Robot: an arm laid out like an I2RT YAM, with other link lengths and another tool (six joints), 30 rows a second.
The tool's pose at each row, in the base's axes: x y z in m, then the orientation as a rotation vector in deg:
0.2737, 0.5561, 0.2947, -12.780, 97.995, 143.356
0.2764, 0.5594, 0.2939, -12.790, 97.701, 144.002
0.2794, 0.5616, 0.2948, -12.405, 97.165, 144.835
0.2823, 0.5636, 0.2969, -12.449, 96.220, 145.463
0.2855, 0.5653, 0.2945, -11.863, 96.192, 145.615
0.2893, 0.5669, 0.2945, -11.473, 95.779, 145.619
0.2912, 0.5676, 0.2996, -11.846, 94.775, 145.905
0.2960, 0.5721, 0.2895, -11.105, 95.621, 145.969
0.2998, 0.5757, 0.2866, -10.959, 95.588, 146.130
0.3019, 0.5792, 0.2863, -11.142, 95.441, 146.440
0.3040, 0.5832, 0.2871, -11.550, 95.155, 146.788
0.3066, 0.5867, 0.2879, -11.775, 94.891, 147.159
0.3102, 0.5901, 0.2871, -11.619, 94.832, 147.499
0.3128, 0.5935, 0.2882, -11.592, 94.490, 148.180
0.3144, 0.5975, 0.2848, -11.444, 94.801, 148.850
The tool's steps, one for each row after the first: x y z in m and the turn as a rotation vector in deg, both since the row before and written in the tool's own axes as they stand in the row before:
-0.0025, -0.0024, 0.0026, -0.423, 0.165, 0.297
-0.0031, -0.0005, 0.0022, -0.608, -0.068, 0.431
-0.0032, 0.0007, 0.0024, -0.742, -0.032, -0.040
-0.0028, -0.0033, 0.0004, -0.058, -0.289, 0.271
-0.0038, -0.0012, 0.0012, -0.199, -0.358, -0.079
-0.0027, 0.0041, 0.0025, -0.645, 0.010, -0.398
-0.0030, -0.0117, -0.0002, 0.433, -0.136, 0.680
-0.0033, -0.0046, 0.0019, -0.078, -0.030, 0.142
-0.0020, -0.0020, 0.0030, -0.208, 0.184, 0.092
-0.0022, -0.0012, 0.0039, -0.301, 0.286, -0.016
-0.0027, -0.0011, 0.0033, -0.293, 0.196, 0.068
-0.0035, -0.0026, 0.0025, -0.164, 0.026, 0.260
-0.0028, -0.0008, 0.0034, -0.450, 0.151, 0.328
-0.0011, -0.0049, 0.0021, -0.106, 0.276, 0.673

